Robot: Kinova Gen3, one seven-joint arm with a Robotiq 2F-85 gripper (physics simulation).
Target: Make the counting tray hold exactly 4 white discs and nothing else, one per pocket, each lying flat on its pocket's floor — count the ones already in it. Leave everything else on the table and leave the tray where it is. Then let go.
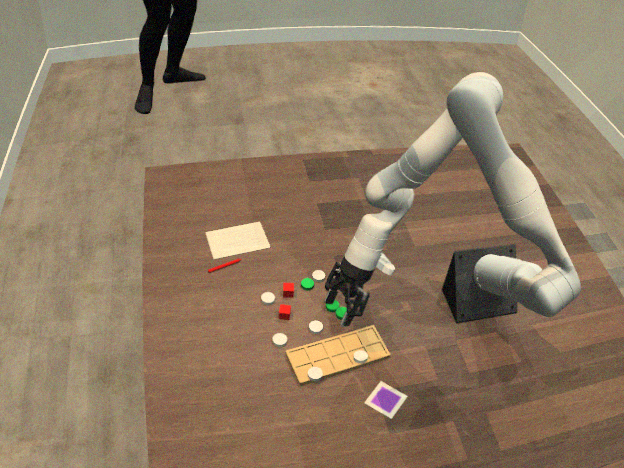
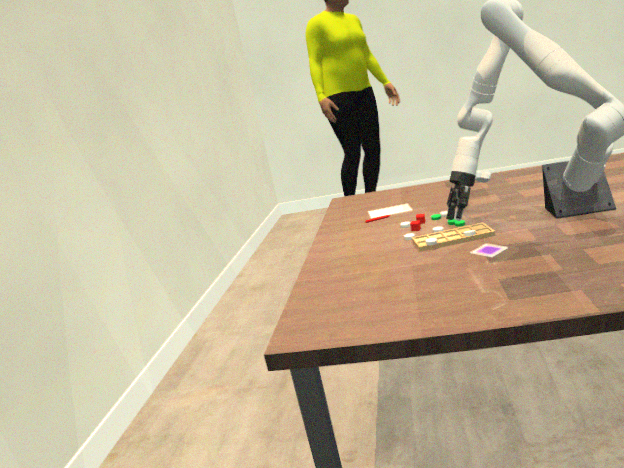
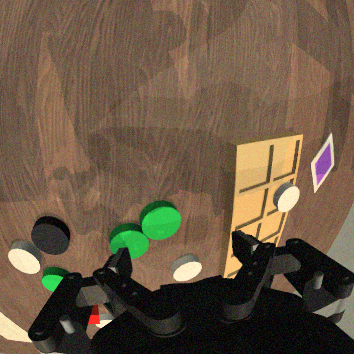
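Note:
The counting tray [image 1: 332, 347] [image 2: 452, 239] [image 3: 252, 165] holds two white discs in its front row: one white disc [image 1: 315, 373] [image 2: 431, 241] near the left end, another white disc [image 1: 360, 356] [image 2: 469, 232] [image 3: 287, 197] toward the right. Loose on the table are a white disc [image 1: 315, 326] [image 2: 438, 228] [image 3: 187, 268] just behind the tray, a white disc [image 1: 279, 339] [image 2: 409, 235] left of it, a white disc [image 1: 267, 297] [image 2: 405, 224] farther left, and a white disc [image 1: 318, 275] [image 3: 24, 257] at the back. My gripper [image 1: 337, 310] [image 2: 454, 217] [image 3: 181, 250] is open and empty, above the table behind the tray.
Two green discs [image 1: 332, 305] [image 3: 160, 220] lie close together by my gripper. Another green disc [image 1: 307, 283] [image 3: 55, 279] and a black disc [image 3: 50, 235] lie farther back. Red cubes [image 1: 288, 290] [image 1: 284, 312], a red pen [image 1: 224, 265], a paper sheet [image 1: 237, 239] and a purple card [image 1: 386, 399] surround them.

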